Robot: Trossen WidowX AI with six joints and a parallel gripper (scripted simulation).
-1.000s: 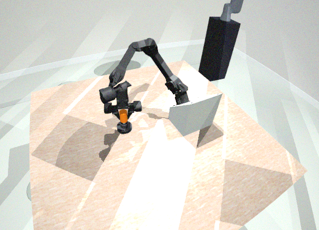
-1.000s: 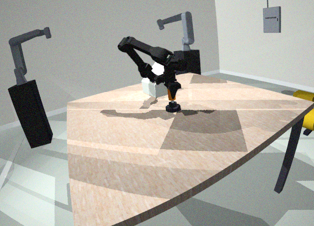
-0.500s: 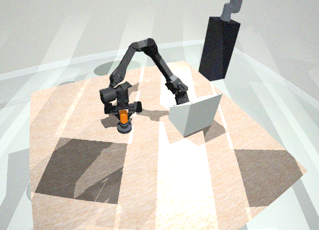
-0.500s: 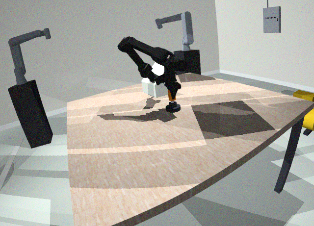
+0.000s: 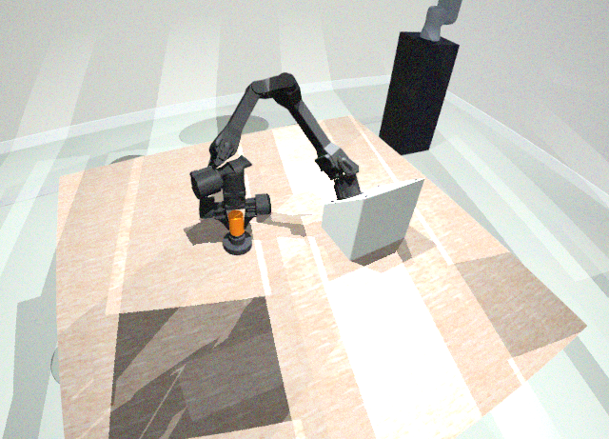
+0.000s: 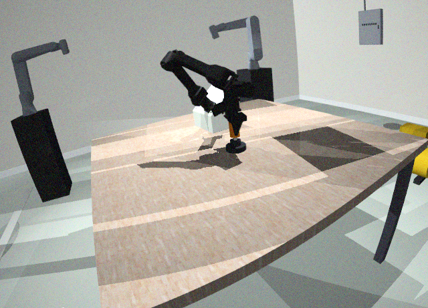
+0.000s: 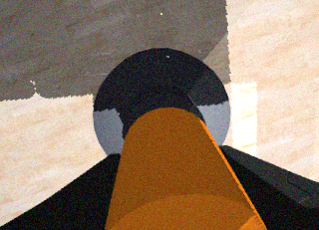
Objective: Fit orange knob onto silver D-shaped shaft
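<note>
Now: gripper tip 4 cm above the round pedestal. Round my gripper tip: orange knob 3 cm above.
</note>
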